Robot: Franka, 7 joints.
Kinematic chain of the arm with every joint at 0, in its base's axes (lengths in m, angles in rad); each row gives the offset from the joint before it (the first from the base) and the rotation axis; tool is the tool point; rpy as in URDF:
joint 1: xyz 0 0 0.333 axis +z
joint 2: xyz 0 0 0 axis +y
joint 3: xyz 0 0 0.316 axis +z
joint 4: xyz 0.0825 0 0 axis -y
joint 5: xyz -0.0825 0 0.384 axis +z
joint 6: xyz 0 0 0 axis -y
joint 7: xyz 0.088 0 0 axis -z
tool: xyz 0 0 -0.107 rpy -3.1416 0 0
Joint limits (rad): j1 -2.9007..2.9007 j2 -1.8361..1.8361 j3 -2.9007..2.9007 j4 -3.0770..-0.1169 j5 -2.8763..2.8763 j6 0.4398..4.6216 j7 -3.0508..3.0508
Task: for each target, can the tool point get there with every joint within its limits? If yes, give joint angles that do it. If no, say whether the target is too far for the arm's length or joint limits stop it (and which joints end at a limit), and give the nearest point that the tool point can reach.
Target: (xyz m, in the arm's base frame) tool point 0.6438 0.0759 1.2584
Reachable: no: too far | nearest point 0.4888 0.0576 1.0356 | short by 0.272 m
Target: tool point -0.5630 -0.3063 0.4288
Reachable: yes | joints -2.4348 0.2240 -0.2312 -1.9955 -0.1069 2.8787 -2.0297
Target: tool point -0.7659 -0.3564 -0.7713
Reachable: no: too far | nearest point -0.5035 -0.2343 -0.2858 | short by 0.565 m
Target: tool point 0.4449 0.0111 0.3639
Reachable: yes | joints -1.7374 1.1997 1.7729 -2.5344 1.8328 2.6748 0.3344
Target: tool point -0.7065 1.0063 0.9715
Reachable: no: too far | nearest point -0.4375 0.6231 0.7284 | short by 0.528 m
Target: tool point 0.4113 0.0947 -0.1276
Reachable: yes | joints -0.5577 1.5106 0.4637 -2.0928 -0.4259 3.6316 0.4159
